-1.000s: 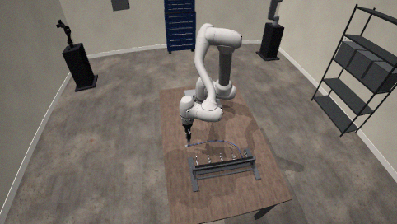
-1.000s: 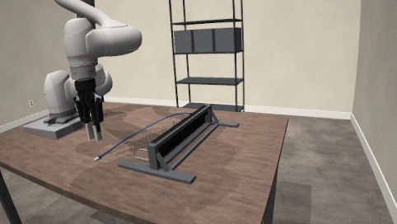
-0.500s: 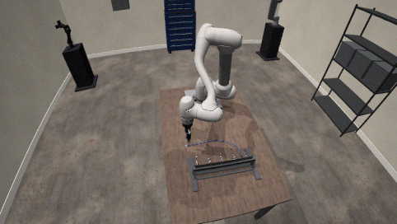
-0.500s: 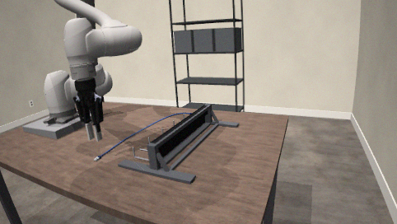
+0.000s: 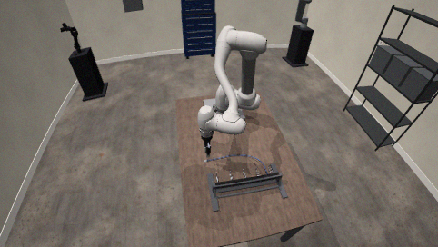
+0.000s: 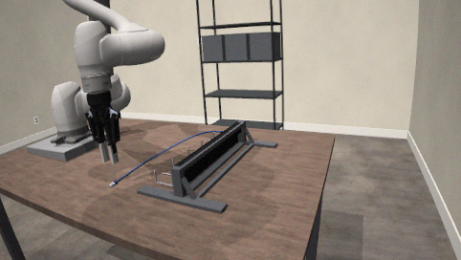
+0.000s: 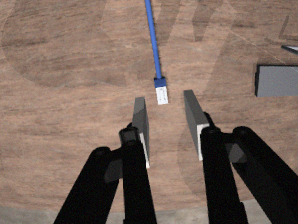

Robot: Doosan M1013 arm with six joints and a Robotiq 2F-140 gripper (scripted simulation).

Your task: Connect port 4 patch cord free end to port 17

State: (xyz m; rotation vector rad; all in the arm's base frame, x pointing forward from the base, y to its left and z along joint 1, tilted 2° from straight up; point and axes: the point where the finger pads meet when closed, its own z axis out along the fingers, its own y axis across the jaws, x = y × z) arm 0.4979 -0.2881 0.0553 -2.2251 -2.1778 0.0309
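The plug is 11 cm below my hand and 2 cm to the right of it.
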